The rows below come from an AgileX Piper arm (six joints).
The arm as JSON. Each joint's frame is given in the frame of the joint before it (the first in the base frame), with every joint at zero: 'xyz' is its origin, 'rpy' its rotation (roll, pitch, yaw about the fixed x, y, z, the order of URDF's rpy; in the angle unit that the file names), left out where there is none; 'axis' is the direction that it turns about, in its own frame. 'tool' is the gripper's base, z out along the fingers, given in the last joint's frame.
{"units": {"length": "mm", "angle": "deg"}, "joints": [
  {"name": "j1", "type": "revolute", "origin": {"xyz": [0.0, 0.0, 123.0]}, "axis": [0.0, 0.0, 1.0]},
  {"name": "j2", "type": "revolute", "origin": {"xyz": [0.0, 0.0, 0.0], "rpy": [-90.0, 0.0, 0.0]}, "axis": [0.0, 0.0, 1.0]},
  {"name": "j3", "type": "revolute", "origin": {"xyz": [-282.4, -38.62, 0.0]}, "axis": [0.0, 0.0, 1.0]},
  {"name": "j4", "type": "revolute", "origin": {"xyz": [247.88, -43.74, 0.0], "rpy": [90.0, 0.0, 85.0]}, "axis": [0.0, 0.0, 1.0]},
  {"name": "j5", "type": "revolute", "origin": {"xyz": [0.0, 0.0, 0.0], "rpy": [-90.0, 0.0, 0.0]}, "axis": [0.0, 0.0, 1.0]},
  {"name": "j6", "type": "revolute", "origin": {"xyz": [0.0, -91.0, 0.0], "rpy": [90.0, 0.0, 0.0]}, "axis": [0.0, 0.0, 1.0]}
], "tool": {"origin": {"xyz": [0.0, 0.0, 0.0]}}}
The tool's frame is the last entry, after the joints.
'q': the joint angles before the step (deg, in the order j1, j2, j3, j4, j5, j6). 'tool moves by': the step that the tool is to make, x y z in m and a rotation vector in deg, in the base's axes. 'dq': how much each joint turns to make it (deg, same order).
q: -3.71 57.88 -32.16 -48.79 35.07 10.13
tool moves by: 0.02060 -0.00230 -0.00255 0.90 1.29 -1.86
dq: 0.01 5.80 -3.13 -1.28 0.22 3.35
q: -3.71 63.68 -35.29 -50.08 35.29 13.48
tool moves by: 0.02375 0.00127 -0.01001 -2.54 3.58 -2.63
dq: 2.62 7.57 -3.05 -5.90 4.09 7.23
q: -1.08 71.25 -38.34 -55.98 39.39 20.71
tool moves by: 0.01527 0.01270 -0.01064 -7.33 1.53 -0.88
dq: 6.22 5.69 -0.60 -10.87 7.06 11.13
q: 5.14 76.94 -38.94 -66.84 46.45 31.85
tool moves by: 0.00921 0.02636 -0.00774 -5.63 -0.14 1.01
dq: 8.24 4.32 -0.42 -5.54 7.47 7.94
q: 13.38 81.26 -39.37 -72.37 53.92 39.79
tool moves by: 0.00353 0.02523 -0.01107 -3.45 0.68 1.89
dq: 6.68 3.82 0.00 -1.90 4.82 4.46
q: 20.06 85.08 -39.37 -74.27 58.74 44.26
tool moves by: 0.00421 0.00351 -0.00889 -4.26 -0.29 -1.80
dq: 1.43 3.66 -0.08 -2.80 4.40 4.05
